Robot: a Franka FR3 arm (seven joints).
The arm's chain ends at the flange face. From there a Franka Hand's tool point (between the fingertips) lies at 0.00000 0.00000 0.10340 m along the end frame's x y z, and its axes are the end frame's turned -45 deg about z.
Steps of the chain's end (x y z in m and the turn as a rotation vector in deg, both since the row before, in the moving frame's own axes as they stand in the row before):
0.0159, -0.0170, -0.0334, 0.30, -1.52, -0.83
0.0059, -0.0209, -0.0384, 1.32, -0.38, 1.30
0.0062, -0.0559, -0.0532, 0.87, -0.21, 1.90
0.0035, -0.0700, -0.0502, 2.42, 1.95, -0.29
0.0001, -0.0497, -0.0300, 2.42, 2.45, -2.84
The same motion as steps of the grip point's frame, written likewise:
0.0217, -0.0031, -0.0334, 1.29, -0.86, -0.83
0.0202, -0.0128, -0.0384, 1.20, 0.66, 1.30
0.0448, -0.0365, -0.0532, 0.76, 0.47, 1.90
0.0575, -0.0476, -0.0504, 0.33, 3.09, -0.29
0.0414, -0.0352, -0.0302, -0.02, 3.44, -2.84

